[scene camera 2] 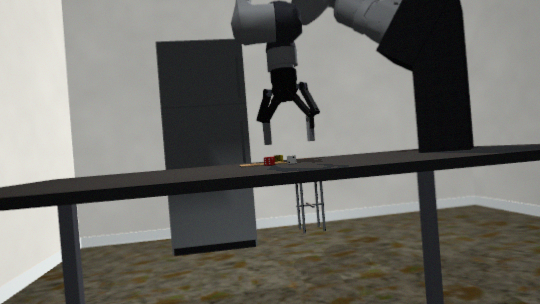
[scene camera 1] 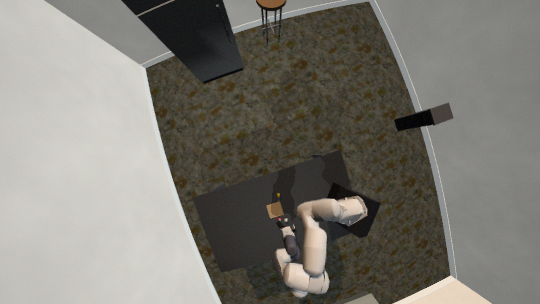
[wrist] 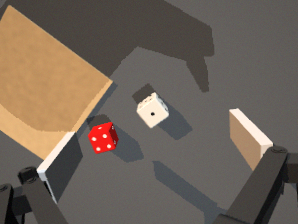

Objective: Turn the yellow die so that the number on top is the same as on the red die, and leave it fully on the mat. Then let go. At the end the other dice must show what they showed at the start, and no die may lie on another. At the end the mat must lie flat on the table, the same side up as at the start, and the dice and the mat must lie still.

Labels:
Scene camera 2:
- my gripper: 288, 143
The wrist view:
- my gripper: 152, 134
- tan mat: 55, 89

